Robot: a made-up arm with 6 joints.
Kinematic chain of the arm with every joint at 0, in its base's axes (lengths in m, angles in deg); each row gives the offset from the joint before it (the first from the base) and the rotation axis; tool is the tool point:
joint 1: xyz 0 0 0.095 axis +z
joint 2: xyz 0 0.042 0 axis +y
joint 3: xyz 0 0 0.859 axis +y
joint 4: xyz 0 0 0.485 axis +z
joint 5: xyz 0 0 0 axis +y
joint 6: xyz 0 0 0.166 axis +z
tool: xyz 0 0 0
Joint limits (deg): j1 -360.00..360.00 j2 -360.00..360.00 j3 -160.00..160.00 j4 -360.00..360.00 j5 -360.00..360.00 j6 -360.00..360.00
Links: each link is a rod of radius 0.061 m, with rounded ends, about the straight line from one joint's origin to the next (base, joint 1, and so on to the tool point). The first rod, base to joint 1, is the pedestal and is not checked.
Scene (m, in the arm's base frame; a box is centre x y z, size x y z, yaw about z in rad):
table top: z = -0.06
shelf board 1: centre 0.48 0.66 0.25 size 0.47 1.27 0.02 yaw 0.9
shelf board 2: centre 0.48 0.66 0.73 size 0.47 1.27 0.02 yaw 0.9
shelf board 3: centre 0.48 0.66 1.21 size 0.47 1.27 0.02 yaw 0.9
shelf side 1: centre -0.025 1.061 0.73 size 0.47 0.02 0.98 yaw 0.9
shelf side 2: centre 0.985 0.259 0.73 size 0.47 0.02 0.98 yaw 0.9
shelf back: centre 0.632 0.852 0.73 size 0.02 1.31 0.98 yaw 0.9
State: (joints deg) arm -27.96 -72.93 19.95 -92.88 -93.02 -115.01
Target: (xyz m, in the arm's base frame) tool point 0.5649 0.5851 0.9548
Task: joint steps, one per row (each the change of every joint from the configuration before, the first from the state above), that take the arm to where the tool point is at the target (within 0.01 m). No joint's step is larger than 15 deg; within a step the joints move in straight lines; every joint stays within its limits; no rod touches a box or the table.
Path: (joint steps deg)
1: 8.51 13.58 13.17 -4.47 -1.62 0.00
2: 8.52 13.58 13.17 -4.47 -1.63 0.00
3: 8.51 13.57 13.18 -4.47 -1.62 0.00
4: 8.52 13.58 13.17 -4.46 -1.62 0.00
5: 8.51 13.58 13.17 -4.47 -1.63 0.00
6: 8.44 12.79 -13.60 6.18 6.02 0.00
7: 8.44 12.80 -13.60 6.19 6.02 0.00

